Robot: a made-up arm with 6 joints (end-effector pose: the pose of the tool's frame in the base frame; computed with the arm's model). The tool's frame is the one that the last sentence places. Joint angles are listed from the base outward.
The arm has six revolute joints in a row. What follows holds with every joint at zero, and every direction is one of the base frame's. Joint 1 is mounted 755.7 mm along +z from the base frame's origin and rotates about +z. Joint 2 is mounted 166.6 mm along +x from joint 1 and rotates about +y. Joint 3 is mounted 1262.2 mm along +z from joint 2 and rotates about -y. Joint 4 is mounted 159.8 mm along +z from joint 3 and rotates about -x. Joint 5 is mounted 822 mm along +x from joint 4 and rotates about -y. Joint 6 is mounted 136.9 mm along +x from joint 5 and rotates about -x. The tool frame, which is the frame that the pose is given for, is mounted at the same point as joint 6; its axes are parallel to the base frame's.
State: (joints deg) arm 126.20 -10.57 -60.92 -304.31 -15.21 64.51
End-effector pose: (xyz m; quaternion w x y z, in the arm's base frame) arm -0.3607 0.5431 1.3509 0.1573 0.6438 0.5405 -0.5183
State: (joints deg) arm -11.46 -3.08 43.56 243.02 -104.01 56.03
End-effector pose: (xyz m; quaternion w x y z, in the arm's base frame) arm 0.4943 0.0206 2.7407 0.5882 -0.0411 -0.1626 0.7912
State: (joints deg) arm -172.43 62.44 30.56 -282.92 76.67 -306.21
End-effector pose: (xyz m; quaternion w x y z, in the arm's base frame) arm -2.0750 -0.4067 1.0499 0.3473 -0.5365 0.6175 -0.4585
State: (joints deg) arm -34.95 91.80 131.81 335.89 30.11 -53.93
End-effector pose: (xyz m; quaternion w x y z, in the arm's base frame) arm 1.6277 -1.1718 1.4911 0.6719 0.3752 -0.6345 0.0724
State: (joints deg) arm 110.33 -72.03 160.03 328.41 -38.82 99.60
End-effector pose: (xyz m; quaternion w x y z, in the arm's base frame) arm 0.4917 -1.4565 0.3594 0.3725 0.6030 -0.4689 -0.5270
